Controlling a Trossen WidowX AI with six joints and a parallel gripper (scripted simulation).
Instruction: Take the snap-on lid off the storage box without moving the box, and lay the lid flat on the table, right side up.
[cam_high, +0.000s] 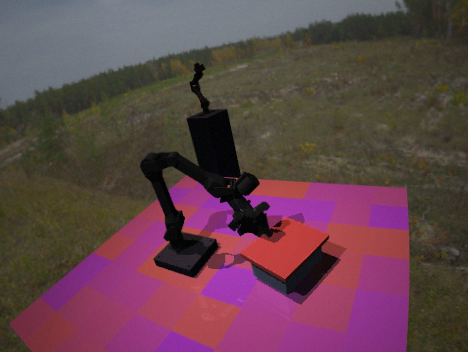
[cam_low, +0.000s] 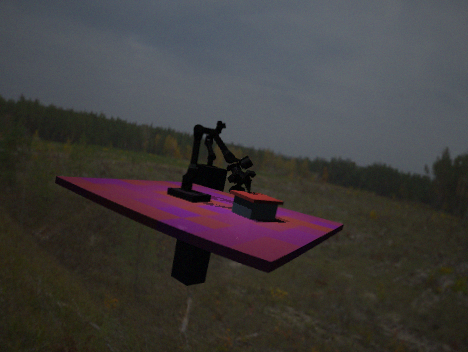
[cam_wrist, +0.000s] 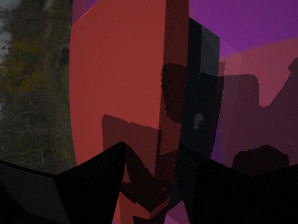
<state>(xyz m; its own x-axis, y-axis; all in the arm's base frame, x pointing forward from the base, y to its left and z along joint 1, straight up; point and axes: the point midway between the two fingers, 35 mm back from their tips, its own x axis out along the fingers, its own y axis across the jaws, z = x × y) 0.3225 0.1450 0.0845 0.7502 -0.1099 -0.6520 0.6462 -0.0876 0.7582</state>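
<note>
Right now the red lid is 8 cm ahead of my gripper tip and 1 cm to the right of it. Round my gripper tip: dark grey storage box 8 cm ahead, 5 cm below, 1 cm to the right.
</note>
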